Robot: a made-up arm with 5 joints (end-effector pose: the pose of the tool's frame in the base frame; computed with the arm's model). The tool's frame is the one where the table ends.
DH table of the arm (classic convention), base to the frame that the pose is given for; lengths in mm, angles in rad. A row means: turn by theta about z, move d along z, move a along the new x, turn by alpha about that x. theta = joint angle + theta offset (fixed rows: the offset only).
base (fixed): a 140.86, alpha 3.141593, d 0, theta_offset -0.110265
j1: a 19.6, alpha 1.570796, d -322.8, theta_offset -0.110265
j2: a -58.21, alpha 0, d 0, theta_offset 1.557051
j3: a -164.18, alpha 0, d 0, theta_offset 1.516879
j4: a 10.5, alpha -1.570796, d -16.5, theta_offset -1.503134
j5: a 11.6, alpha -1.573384, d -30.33, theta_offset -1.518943
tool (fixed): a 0, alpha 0, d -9.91, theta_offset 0.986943
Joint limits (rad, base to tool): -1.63..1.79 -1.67..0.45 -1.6..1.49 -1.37..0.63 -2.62..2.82
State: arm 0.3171 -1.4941 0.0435 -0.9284 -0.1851
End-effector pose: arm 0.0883 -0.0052 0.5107 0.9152 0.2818 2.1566
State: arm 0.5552 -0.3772 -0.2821 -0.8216 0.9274
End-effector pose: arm 0.2558 -0.0894 0.5146 1.5100 -0.7087 0.7253
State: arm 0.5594 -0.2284 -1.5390 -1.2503 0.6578
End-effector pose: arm 0.0834 0.0185 0.5520 0.1461 -0.8279 1.8550
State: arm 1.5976 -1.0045 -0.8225 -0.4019 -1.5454
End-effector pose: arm 0.1173 0.0873 0.5319 1.4312 0.9318 1.4135
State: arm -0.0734 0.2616 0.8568 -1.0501 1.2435
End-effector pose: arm 0.2843 -0.0087 0.2158 1.7496 0.6495 -0.4156
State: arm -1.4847 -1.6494 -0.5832 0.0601 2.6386
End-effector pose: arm 0.1501 -0.1617 0.4787 2.0831 -0.9215 0.9877
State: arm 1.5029 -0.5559 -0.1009 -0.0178 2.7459
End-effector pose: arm 0.1261 -0.1664 0.4810 0.0013 -0.8707 -1.8607
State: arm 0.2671 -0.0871 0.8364 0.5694 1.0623
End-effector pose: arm 0.2674 -0.0529 0.2438 1.7427 1.2139 -1.8371
